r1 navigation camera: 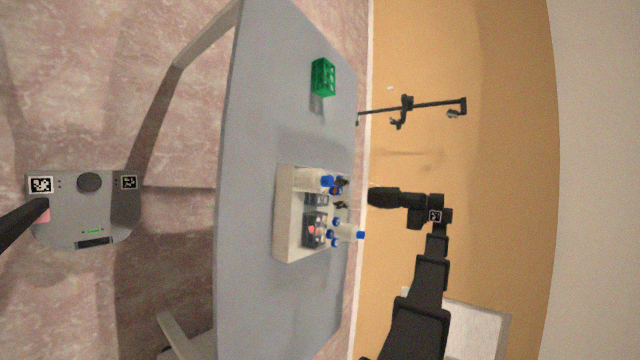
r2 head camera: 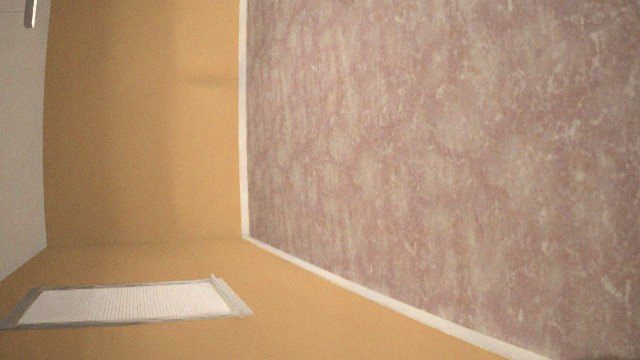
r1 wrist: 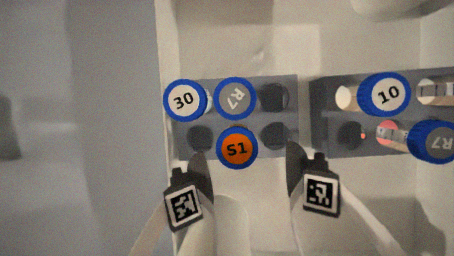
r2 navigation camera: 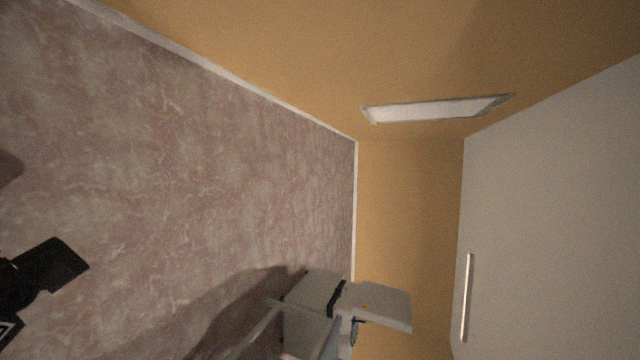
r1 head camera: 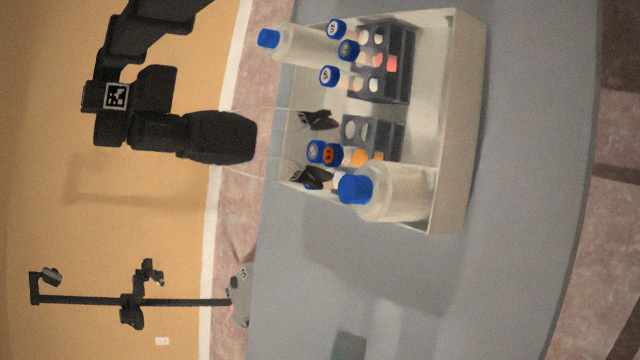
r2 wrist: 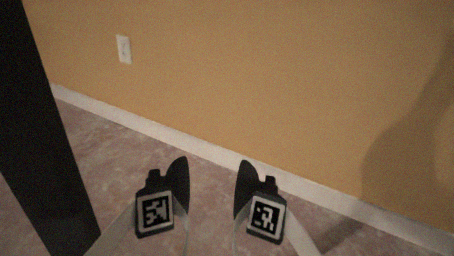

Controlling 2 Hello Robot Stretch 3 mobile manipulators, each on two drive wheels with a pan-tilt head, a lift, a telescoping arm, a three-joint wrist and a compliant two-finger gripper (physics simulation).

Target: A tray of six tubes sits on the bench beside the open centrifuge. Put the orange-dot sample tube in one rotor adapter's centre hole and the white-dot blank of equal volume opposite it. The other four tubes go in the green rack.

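Observation:
The tray on the bench holds two dark racks. The orange-dot S1 tube, white-dot 30 tube and a grey-dot R7 tube stand in one. White-dot tubes 10 and 20, and another R7 tube, stand in the other. Gripper r1 is open, its fingertips at the S1 tube's near side. Gripper r2 is open and empty, away from the bench. The green rack stands on the bench.
Two blue-capped bottles stand in the tray, one close to the S1 tube. A grey box-shaped machine with a raised lid, possibly the centrifuge, shows in r2's navigation view. Robot r2 stands beyond the bench.

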